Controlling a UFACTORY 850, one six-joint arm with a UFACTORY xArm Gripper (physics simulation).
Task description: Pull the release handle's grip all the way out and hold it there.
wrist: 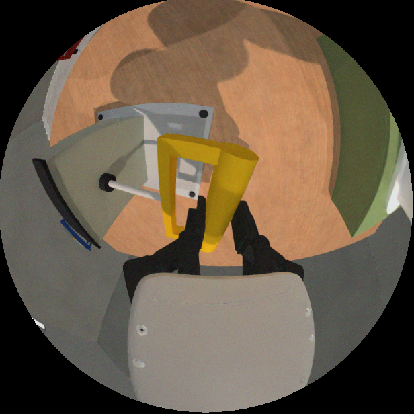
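The yellow grip of the release handle is a loop with a thick round bar on its right side. A white rod runs from the loop's left side to a black collar on the face of a beige-grey housing. A length of rod shows between collar and loop. My gripper is shut on the thick bar, one black finger inside the loop and one on the bar's right side. The lower part of the loop is partly hidden behind the left finger.
The housing stands on a grey base plate with dark bolts on the wooden table. A green block-like object stands at the right. A white and red object is at the upper left. A black edge strip borders the housing.
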